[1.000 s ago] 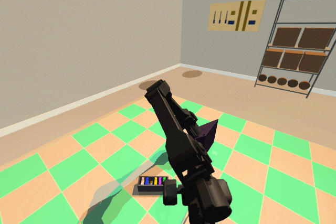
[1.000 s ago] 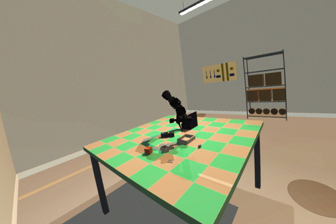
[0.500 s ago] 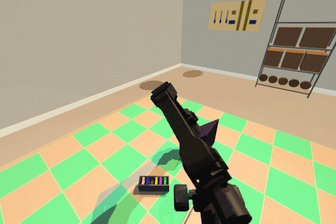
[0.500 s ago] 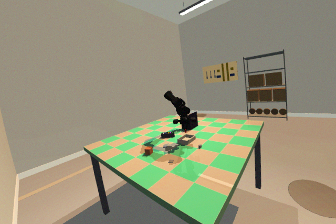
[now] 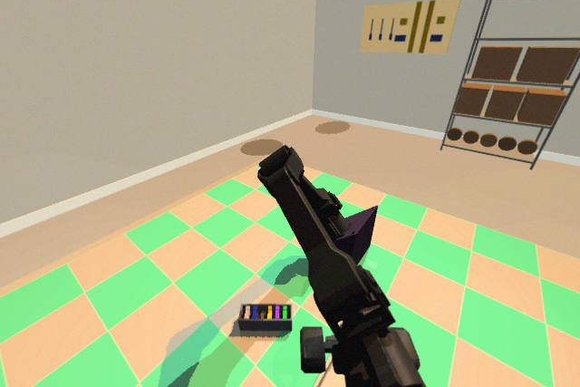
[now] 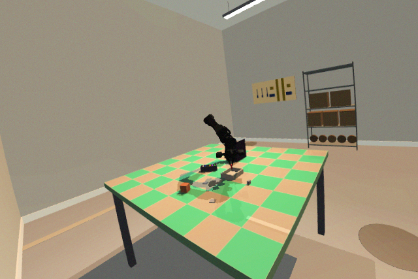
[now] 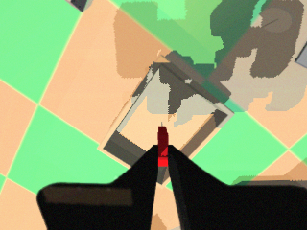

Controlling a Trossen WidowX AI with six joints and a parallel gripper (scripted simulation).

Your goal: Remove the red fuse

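The red fuse is 1 cm below my gripper tip. From my gripper tip the other things lie so: purple fuse: 19 cm to the right, 4 cm below, 2 cm behind; yellow fuse: 21 cm to the right, 4 cm below, 1 cm behind; grey tray: 6 cm below.
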